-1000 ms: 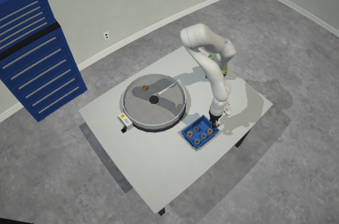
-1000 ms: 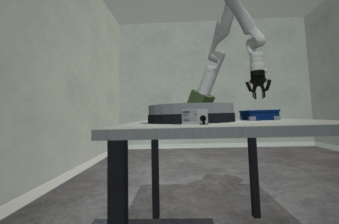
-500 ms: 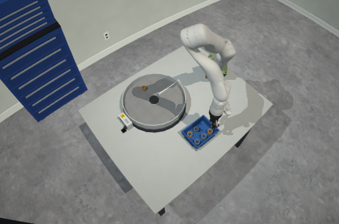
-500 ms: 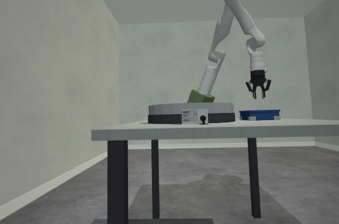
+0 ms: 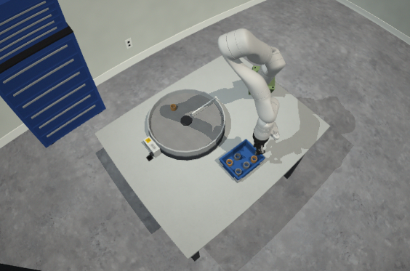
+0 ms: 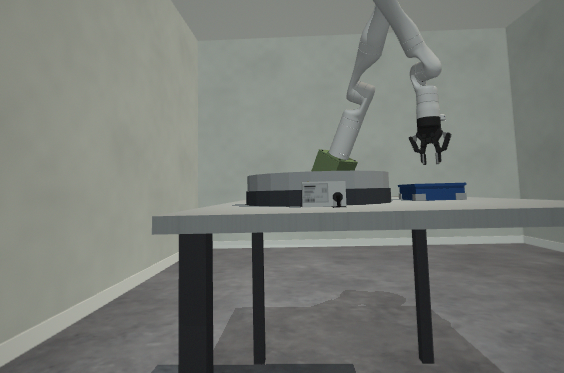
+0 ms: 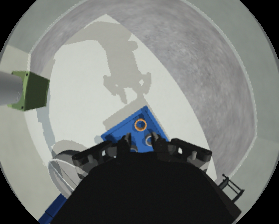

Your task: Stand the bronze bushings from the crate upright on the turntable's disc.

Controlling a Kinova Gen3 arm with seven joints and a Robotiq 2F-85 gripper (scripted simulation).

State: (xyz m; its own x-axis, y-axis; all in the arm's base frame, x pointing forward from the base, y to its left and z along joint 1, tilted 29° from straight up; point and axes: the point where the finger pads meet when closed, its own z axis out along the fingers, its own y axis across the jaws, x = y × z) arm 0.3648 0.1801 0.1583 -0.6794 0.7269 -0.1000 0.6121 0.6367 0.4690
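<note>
The blue crate lies 110 mm below my hand, 50 mm ahead of it and 40 mm to the right of it. From my hand the other things lie so: grey turntable disc 410 mm to the right, 80 mm below, 70 mm ahead.
</note>
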